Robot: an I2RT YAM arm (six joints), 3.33 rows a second.
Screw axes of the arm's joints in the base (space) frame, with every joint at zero. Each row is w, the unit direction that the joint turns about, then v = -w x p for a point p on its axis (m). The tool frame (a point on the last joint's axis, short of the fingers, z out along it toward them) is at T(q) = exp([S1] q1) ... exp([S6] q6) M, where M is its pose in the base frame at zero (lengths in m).
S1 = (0, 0, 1, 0, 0, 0)
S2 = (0, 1, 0, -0.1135, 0, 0.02)
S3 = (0, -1, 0, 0.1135, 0, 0.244)
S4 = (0, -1, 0, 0.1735, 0, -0.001)
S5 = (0, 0, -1, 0, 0.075, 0)
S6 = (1, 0, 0, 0, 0.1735, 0)
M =
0 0 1 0.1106
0 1 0 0
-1 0 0 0.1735
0 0 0 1
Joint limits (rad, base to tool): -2.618..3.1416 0..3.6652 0..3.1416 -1.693..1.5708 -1.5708..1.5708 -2.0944..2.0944
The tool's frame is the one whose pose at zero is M.
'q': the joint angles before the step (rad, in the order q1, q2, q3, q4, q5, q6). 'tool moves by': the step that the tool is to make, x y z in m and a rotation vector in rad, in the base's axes. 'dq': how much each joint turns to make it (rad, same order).
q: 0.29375, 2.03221, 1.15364, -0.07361, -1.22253, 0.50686
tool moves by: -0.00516, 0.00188, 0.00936, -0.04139, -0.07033, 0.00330
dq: 0.01034, -0.03799, -0.00186, -0.05412, 0.05347, -0.07845
